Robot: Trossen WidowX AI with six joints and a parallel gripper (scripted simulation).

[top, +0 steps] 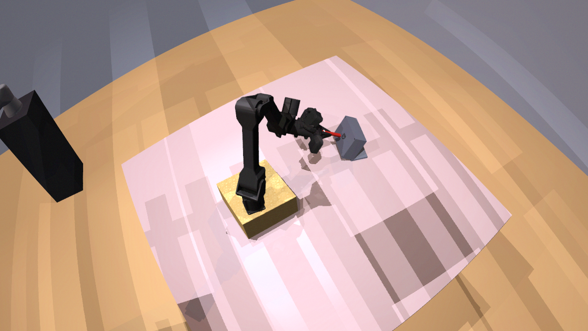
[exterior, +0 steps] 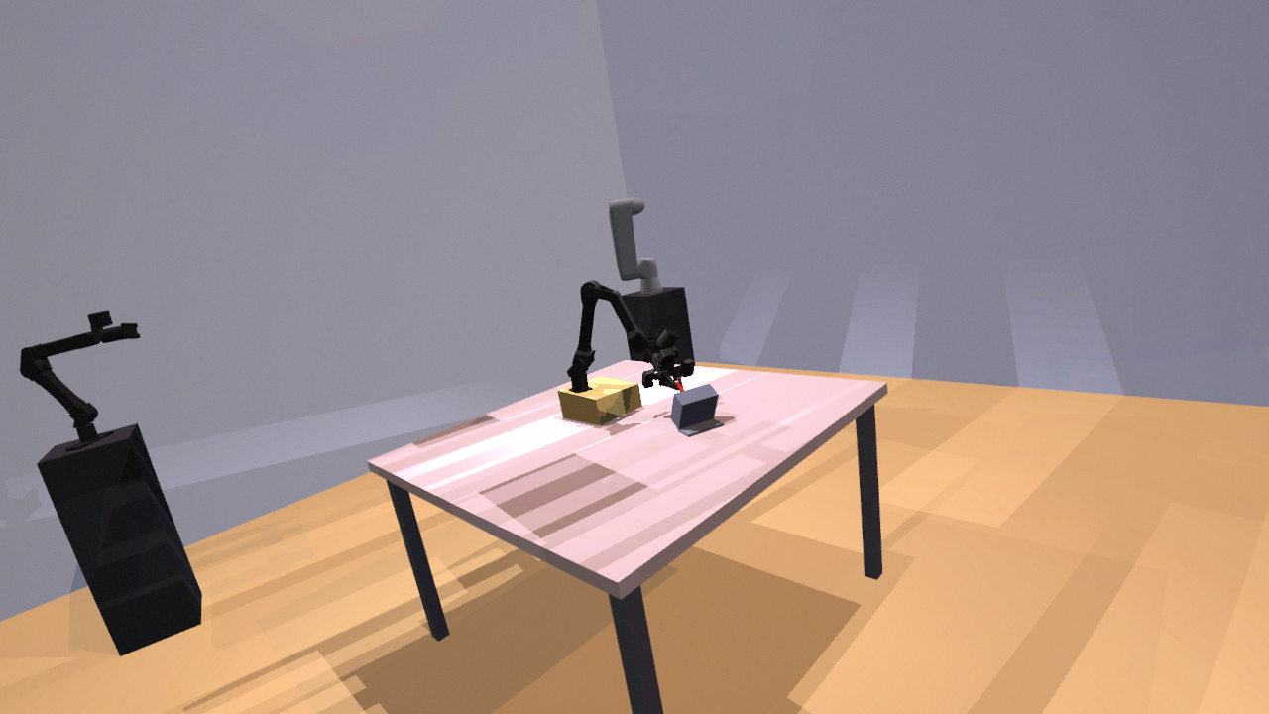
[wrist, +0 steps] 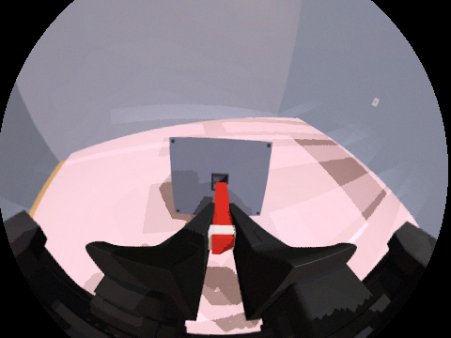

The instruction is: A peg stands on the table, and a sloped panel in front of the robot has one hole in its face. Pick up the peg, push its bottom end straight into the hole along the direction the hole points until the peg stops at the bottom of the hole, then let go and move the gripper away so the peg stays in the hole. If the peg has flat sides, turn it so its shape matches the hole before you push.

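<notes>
Now: gripper tip 80 mm short of the grey sloped panel, 20 mm to the left of it and 40 mm above it. From my gripper tip the other things lie so: red peg 10 mm behind, 10 mm above.
</notes>
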